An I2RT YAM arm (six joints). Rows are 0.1 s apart.
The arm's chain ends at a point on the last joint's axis. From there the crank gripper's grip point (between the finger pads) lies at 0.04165 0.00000 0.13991 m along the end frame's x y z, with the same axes.
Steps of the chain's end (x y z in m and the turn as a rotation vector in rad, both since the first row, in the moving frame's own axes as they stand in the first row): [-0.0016, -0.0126, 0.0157, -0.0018, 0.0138, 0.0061]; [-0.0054, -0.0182, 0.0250, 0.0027, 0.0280, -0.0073]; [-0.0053, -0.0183, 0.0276, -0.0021, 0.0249, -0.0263]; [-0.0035, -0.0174, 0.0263, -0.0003, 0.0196, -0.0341]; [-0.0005, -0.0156, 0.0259, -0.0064, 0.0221, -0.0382]
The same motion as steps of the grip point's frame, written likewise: [0.0003, -0.0121, 0.0151, -0.0018, 0.0138, 0.0061]; [-0.0015, -0.0189, 0.0238, 0.0027, 0.0280, -0.0073]; [-0.0018, -0.0191, 0.0265, -0.0021, 0.0249, -0.0263]; [-0.0008, -0.0188, 0.0255, -0.0003, 0.0196, -0.0341]; [0.0026, -0.0164, 0.0249, -0.0064, 0.0221, -0.0382]
